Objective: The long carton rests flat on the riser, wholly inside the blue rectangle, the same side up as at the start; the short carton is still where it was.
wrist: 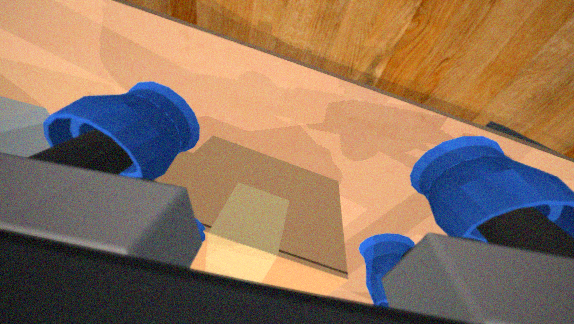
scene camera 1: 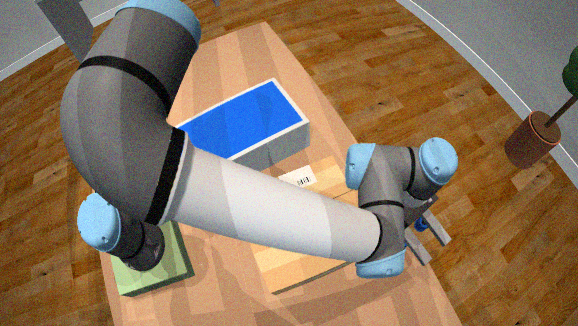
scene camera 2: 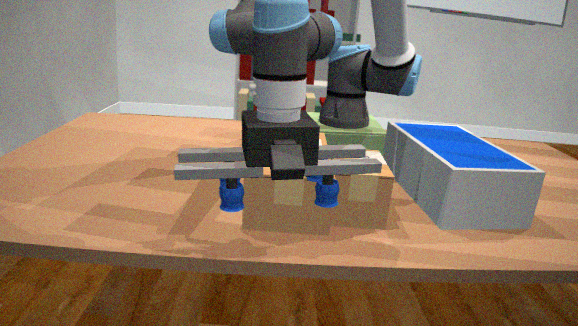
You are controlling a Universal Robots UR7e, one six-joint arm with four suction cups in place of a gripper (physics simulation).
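Seen in the pictures: hand, its tool point: point(wrist: 294, 196) point(scene camera 2: 276, 194); arm's base, origin of its link: point(scene camera 1: 141, 244) point(scene camera 2: 343, 122).
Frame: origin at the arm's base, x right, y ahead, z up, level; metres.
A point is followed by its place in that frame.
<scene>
Two tan cartons lie side by side on the table: one point(scene camera 1: 327, 172) @(x 0.090, y 0.523, z 0.038 m) point(scene camera 2: 377, 215) @(x 0.076, y 0.557, z -0.037 m) is nearer the riser, the other point(scene camera 1: 280, 272) @(x 0.242, y 0.304, z 0.038 m) point(scene camera 2: 262, 215) @(x 0.282, y 0.564, z -0.035 m) point(wrist: 315, 225) @(x 0.291, y 0.562, z 0.004 m) farther from it. The arm hides much of them, so I cannot tell which is long. The grey riser point(scene camera 1: 287, 145) @(x -0.053, y 0.493, z -0.005 m) point(scene camera 2: 485, 200) @(x -0.132, y 0.564, z -0.004 m) point(wrist: 20, 122) @(x -0.051, y 0.555, z -0.038 m) stands beside them, the blue rectangle point(scene camera 1: 240, 120) @(x -0.156, y 0.412, z 0.055 m) point(scene camera 2: 465, 145) @(x -0.168, y 0.402, z 0.055 m) on its top with no carton on it. My gripper point(scene camera 1: 421, 223) point(scene camera 2: 279, 196) @(x 0.266, y 0.609, z 0.023 m) is open, its blue cups free of any carton. It hangs near the carton ends that face scene camera 2.
The wooden table point(scene camera 1: 250, 50) @(x -0.568, y 0.618, z -0.065 m) point(scene camera 2: 125, 220) @(x 0.520, y 0.532, z -0.065 m) has its edge beyond the gripper. The arm's base stands on a green block point(scene camera 1: 177, 255) @(x 0.075, y 0.090, z -0.004 m) point(scene camera 2: 357, 137) @(x -0.013, y 0.110, z -0.016 m). The arm's pale link spans over the cartons in scene camera 1. A potted plant point(scene camera 1: 532, 142) stands on the floor.
</scene>
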